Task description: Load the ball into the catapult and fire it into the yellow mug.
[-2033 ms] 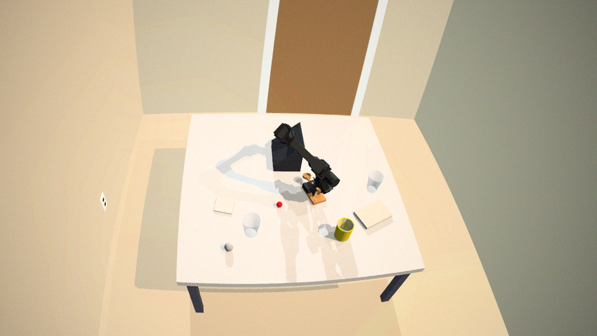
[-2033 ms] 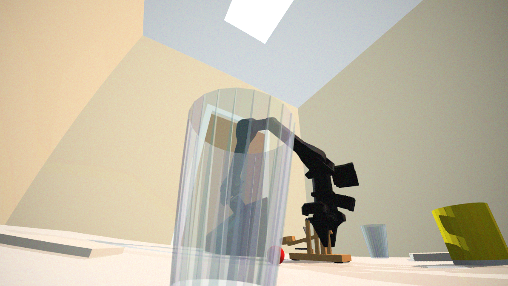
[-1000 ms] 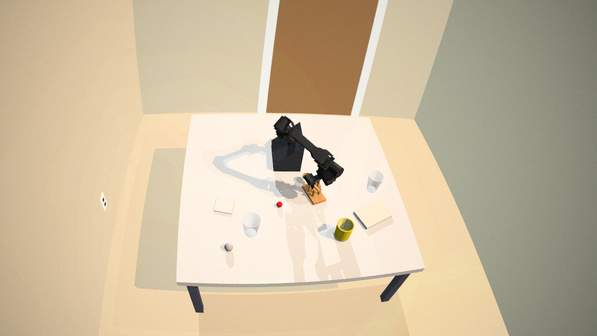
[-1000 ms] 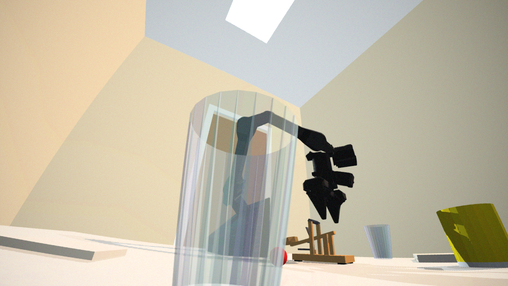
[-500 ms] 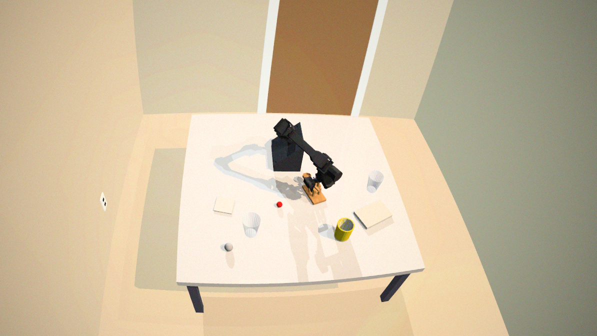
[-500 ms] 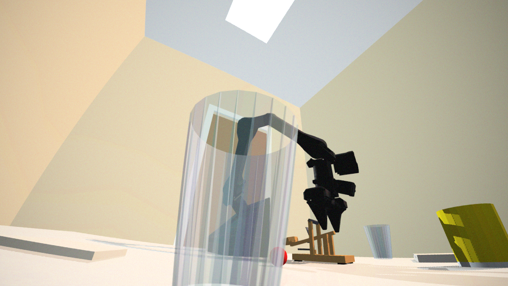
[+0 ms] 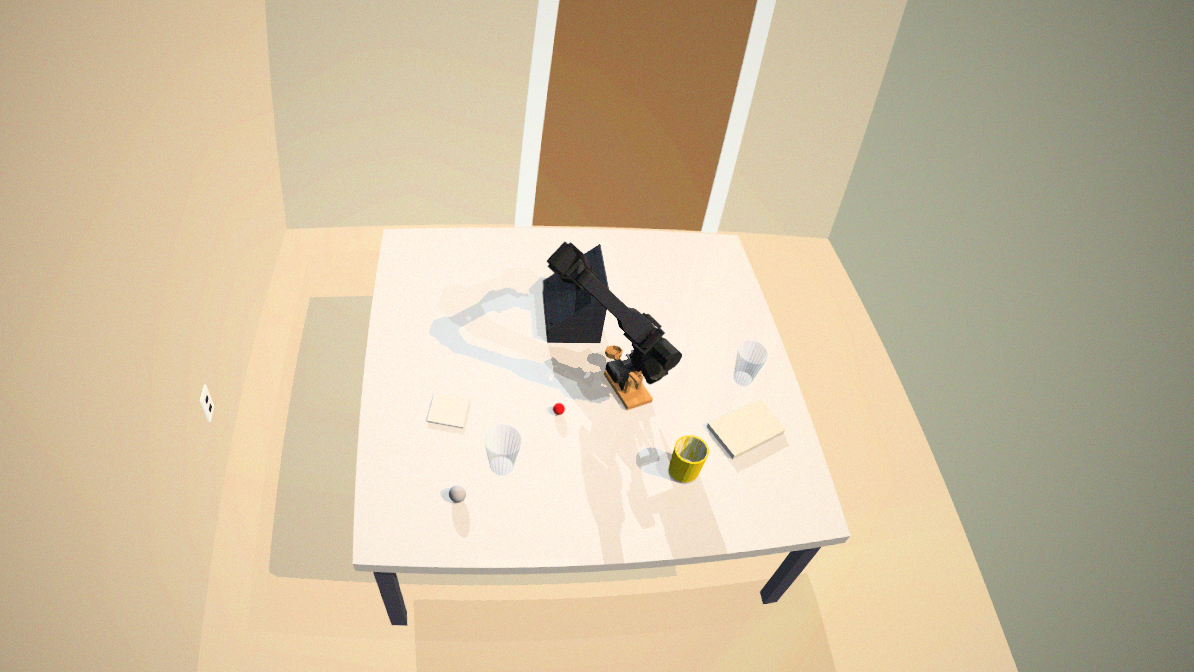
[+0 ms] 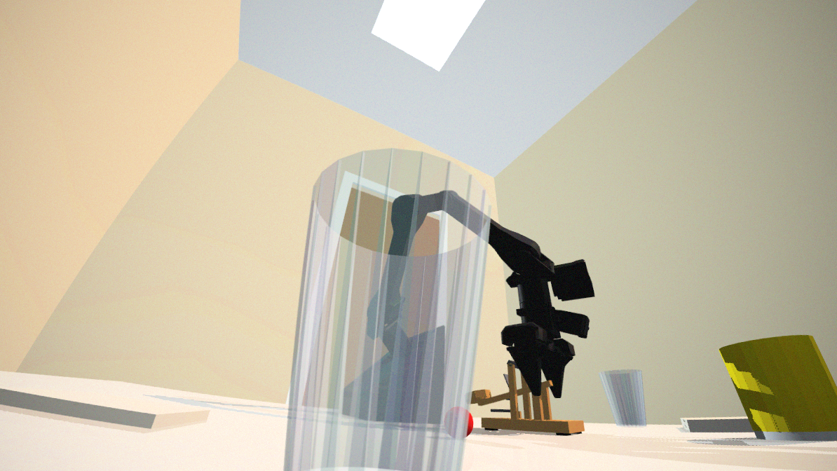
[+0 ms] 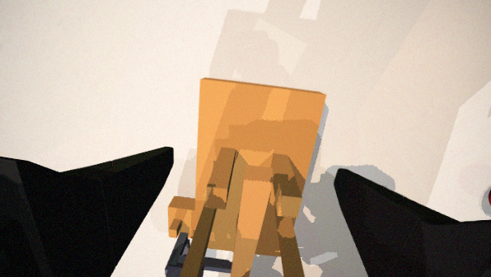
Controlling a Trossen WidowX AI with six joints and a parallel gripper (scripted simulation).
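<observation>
Right now the red ball is 60 mm ahead of my gripper tip, 210 mm to the right of it and 40 mm below it. The rest, counted from my gripper tip: board 120 mm ahead, 310 mm to the left, 40 mm below; wooden catapult 70 mm behind, 20 mm to the right; yellow mug 260 mm ahead, 100 mm to the left, 20 mm below.
</observation>
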